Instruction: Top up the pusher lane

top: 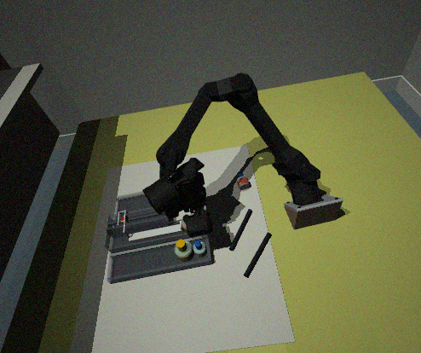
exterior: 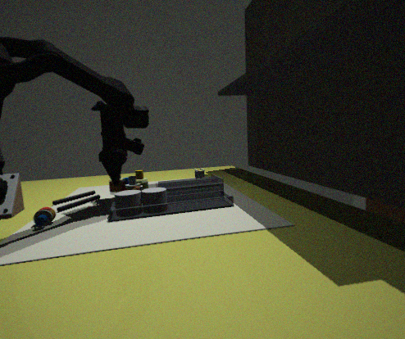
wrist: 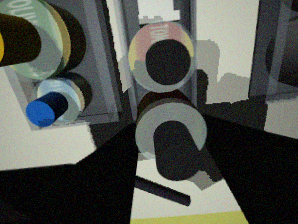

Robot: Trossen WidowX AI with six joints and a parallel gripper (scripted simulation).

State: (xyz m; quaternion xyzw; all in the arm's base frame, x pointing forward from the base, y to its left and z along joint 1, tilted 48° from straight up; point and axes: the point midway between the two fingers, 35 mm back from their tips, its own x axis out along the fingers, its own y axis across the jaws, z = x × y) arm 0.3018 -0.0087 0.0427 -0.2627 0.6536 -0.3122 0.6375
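My gripper tip is now 2 cm short of the blue-lidded jar, 8 cm to the right of it and 2 cm above it. Round my gripper tip: red mark (23 cm ahead, 5 cm to the right, 2 cm above).
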